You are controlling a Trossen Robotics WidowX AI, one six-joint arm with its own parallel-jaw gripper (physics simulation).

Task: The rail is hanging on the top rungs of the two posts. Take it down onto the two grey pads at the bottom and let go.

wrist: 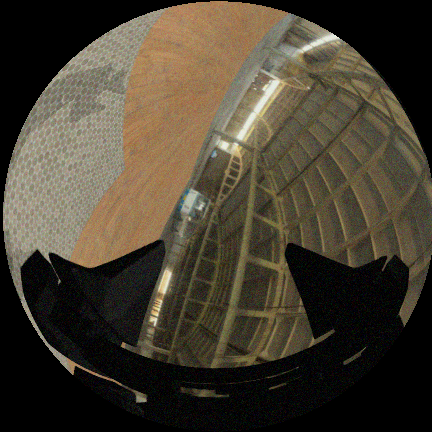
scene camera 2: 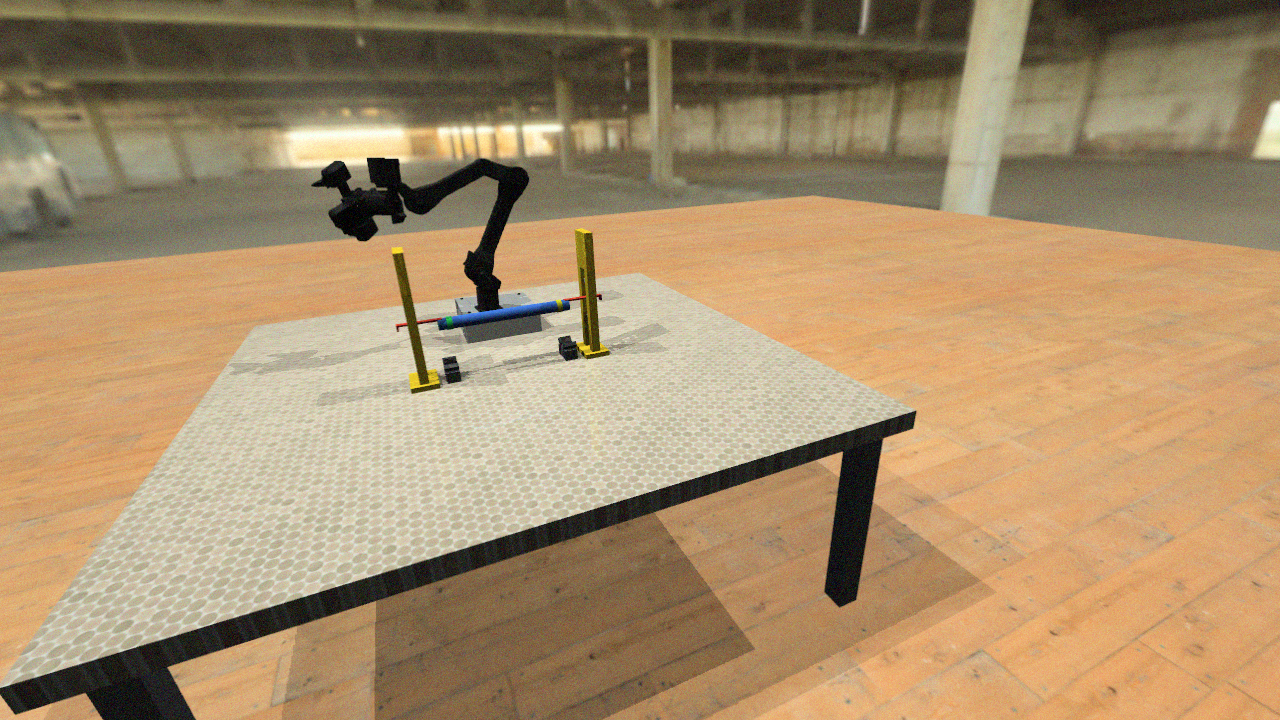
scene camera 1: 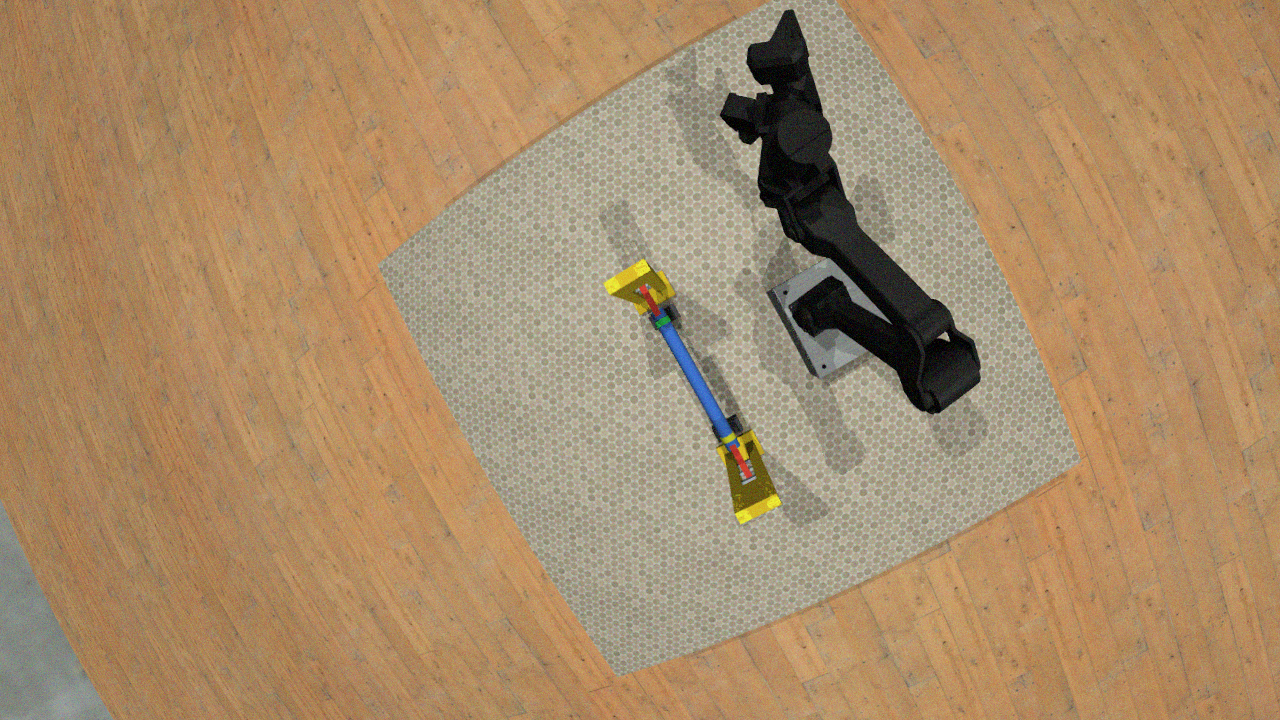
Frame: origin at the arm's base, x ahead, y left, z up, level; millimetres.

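Seen in the pictures: gripper, fingertip midpoint: (wrist: 227,249) (scene camera 2: 322,202) (scene camera 1: 796,35); arm's base at its link origin: (scene camera 2: 488,308) (scene camera 1: 809,310).
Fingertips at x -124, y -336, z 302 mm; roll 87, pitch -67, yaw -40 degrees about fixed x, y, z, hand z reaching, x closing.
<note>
Offsets run from my fingertips to a thing's middle. Level surfaces: height alone.
The blue rail {dy +318, dx +384, dz -246 mm} (scene camera 1: 693,376) (scene camera 2: 505,313) has red end rods, a green band at one end and a yellow band at the other. It is nearly level, its rods at two yellow posts, about halfway up them in scene camera 2. One post {dy +119, dx +368, dz -226 mm} (scene camera 1: 629,279) (scene camera 2: 407,291) is at the green-band end, the other {dy +518, dx +400, dz -226 mm} (scene camera 1: 753,497) (scene camera 2: 586,268) at the yellow-band end. I cannot tell which rungs bear it. The two dark grey pads {dy +181, dx +373, dz -354 mm} (scene camera 2: 452,368) {dy +456, dx +395, dz -354 mm} (scene camera 2: 567,348) stand below, apart from the rail. My gripper (wrist: 227,249) is open and empty, raised well away from the rail.
The black arm (scene camera 1: 872,273) (scene camera 2: 501,210) rises from a grey base plate (scene camera 1: 827,358) (scene camera 2: 501,330) behind the posts in scene camera 2. The table {dz -376 mm} (scene camera 1: 554,537) (scene camera 2: 447,465) has a tiled top and a dark front edge. Wooden floor surrounds it.
</note>
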